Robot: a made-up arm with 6 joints. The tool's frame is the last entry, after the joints.
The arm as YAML. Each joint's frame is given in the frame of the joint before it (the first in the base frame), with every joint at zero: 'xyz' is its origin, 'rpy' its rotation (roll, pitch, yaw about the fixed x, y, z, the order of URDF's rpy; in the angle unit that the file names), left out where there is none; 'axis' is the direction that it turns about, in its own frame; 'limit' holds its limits. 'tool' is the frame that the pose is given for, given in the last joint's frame.
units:
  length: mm
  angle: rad
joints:
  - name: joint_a
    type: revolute
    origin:
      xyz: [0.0, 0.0, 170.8]
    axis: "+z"
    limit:
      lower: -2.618
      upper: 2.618
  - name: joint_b
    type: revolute
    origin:
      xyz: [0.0, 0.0, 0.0]
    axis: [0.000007, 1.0, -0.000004]
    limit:
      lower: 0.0
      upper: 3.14
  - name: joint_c
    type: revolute
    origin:
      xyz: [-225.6, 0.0, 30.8]
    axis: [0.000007, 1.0, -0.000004]
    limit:
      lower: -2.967
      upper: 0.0
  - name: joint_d
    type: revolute
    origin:
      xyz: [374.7, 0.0, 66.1]
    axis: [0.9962, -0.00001, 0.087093]
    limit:
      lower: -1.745
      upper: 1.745
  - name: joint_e
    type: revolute
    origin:
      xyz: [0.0, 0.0, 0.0]
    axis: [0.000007, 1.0, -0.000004]
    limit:
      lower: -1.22
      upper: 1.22
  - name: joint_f
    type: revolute
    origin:
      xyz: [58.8, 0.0, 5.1]
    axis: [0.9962, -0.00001, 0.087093]
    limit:
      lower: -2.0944
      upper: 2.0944
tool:
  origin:
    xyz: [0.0, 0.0, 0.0]
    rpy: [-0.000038, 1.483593, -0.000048]
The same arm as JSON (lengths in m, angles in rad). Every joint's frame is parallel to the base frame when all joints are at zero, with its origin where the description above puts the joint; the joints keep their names.
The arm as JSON. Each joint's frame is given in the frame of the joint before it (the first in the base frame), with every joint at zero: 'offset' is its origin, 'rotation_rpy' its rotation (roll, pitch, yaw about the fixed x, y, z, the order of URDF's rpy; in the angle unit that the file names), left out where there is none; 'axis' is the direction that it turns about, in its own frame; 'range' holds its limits. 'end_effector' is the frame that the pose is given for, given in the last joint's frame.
{
  "length_unit": "m",
  "angle_unit": "rad",
  "chain": [
    {
      "id": "joint_a",
      "offset": [
        0.0,
        0.0,
        0.1708
      ],
      "axis": [
        0.0,
        0.0,
        1.0
      ],
      "range": [
        -2.618,
        2.618
      ]
    },
    {
      "id": "joint_b",
      "offset": [
        0.0,
        0.0,
        0.0
      ],
      "axis": [
        0.0,
        1.0,
        0.0
      ],
      "range": [
        0.0,
        3.14
      ]
    },
    {
      "id": "joint_c",
      "offset": [
        -0.2256,
        0.0,
        0.0308
      ],
      "axis": [
        0.0,
        1.0,
        0.0
      ],
      "range": [
        -2.967,
        0.0
      ]
    },
    {
      "id": "joint_d",
      "offset": [
        0.3747,
        0.0,
        0.0661
      ],
      "axis": [
        0.9962,
        0.0,
        0.0871
      ],
      "range": [
        -1.745,
        1.745
      ]
    },
    {
      "id": "joint_e",
      "offset": [
        0.0,
        0.0,
        0.0
      ],
      "axis": [
        0.0,
        1.0,
        0.0
      ],
      "range": [
        -1.22,
        1.22
      ]
    },
    {
      "id": "joint_f",
      "offset": [
        0.0588,
        0.0,
        0.0051
      ],
      "axis": [
        0.9962,
        0.0,
        0.0871
      ],
      "range": [
        -2.0944,
        2.0944
      ]
    }
  ],
  "end_effector": {
    "offset": [
      0.0,
      0.0,
      0.0
    ],
    "rotation_rpy": [
      0.0,
      1.4836,
      0.0
    ]
  }
}

